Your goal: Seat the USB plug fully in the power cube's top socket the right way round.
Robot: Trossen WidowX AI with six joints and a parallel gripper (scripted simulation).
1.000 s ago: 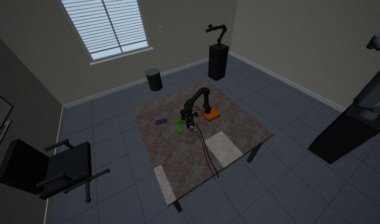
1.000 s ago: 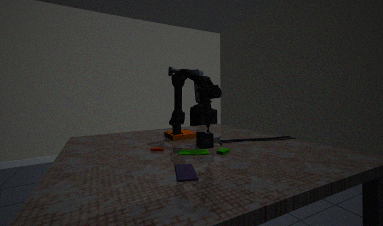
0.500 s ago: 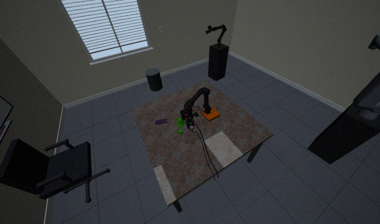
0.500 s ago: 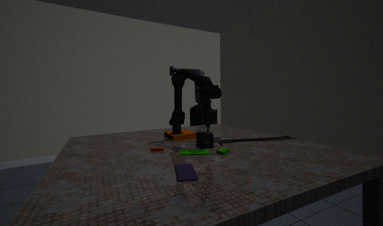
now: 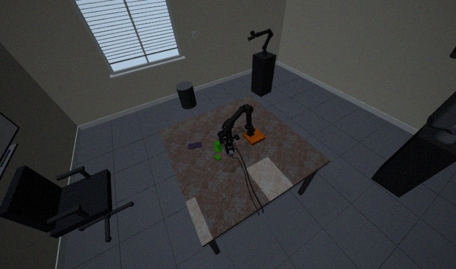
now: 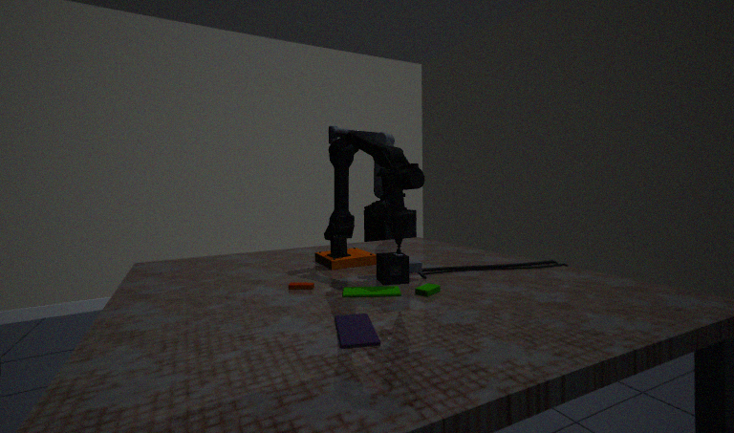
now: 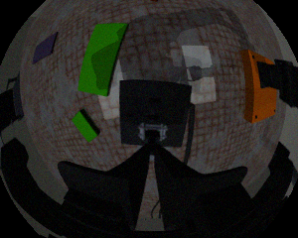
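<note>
The USB plug is 2 cm below my gripper tip. Round my gripper tip: small green block 14 cm ahead, 10 cm below, 2 cm to the right; long green block 13 cm to the right, 10 cm below, 6 cm ahead; small orange block 27 cm to the right, 10 cm below, 9 cm behind.
</note>
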